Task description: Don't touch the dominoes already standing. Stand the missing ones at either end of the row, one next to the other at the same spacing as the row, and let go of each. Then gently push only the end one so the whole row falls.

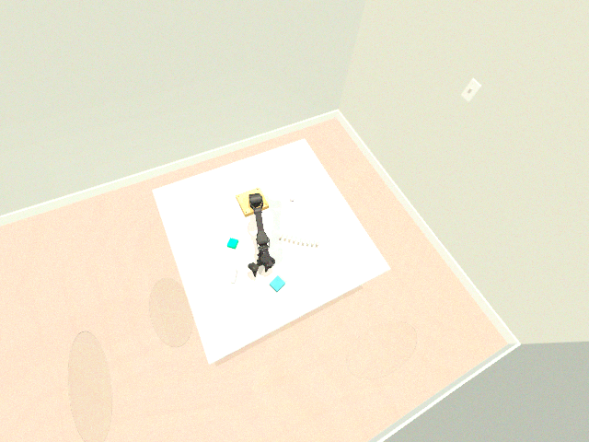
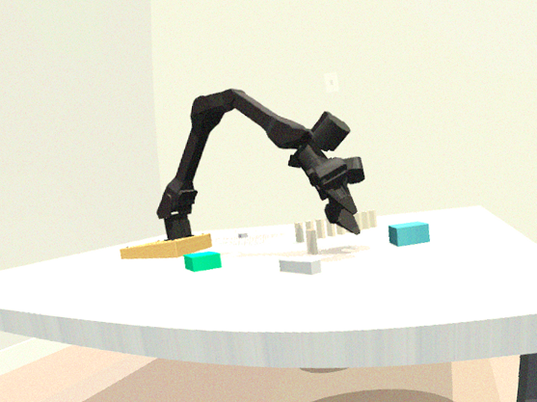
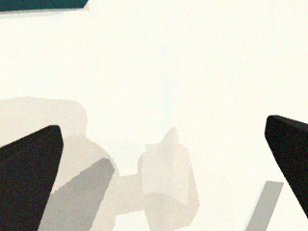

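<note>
Now: the cyan block 90 mm to the left of my gripper tip, 80 mm ahead of it and 40 mm below it. Round my gripper tip: small grey piece: 500 mm behind, 400 mm to the left, 50 mm below; pale grey block: 160 mm to the right, 50 mm behind, 40 mm below; green block: 280 mm behind, 120 mm to the right, 40 mm below.
</note>
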